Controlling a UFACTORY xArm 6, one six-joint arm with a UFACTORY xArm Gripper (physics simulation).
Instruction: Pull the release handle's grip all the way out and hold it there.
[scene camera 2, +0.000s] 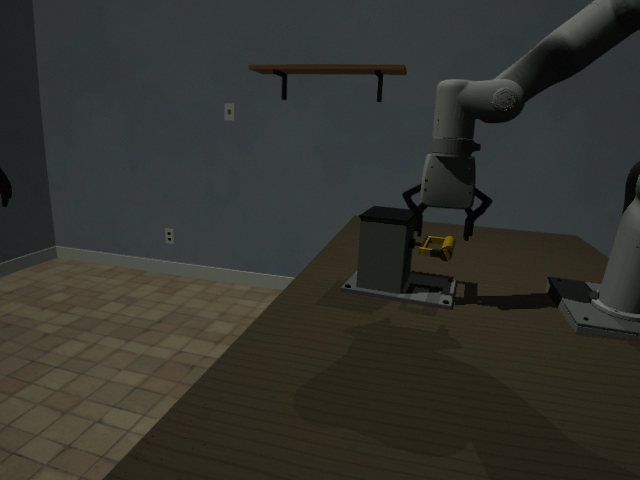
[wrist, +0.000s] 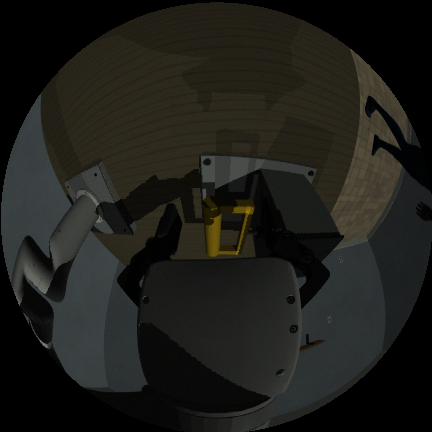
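The release handle's yellow frame ends in a thick grip (scene camera 2: 448, 248) (wrist: 213, 232), which stands out from the side of the grey housing (scene camera 2: 383, 253) (wrist: 299, 202) on a short dark stem. The housing has a black top and stands on a light base plate (scene camera 2: 429, 298) (wrist: 225, 163). My gripper (scene camera 2: 443, 235) (wrist: 219, 209) points down, open and empty. Its fingertips are a little above the handle in the scene view, one beside the housing and the other beyond the grip's outer side. The stem is partly hidden behind a finger in the wrist view.
The housing is close to one finger. The robot's base (scene camera 2: 604, 322) (wrist: 102, 175) is fixed on the wooden table (scene camera 2: 320, 413) (wrist: 150, 100), on the grip's outer side. A wall shelf (scene camera 2: 330, 68) hangs behind. Dark limbs of a figure (wrist: 395, 125) show over the tiled floor.
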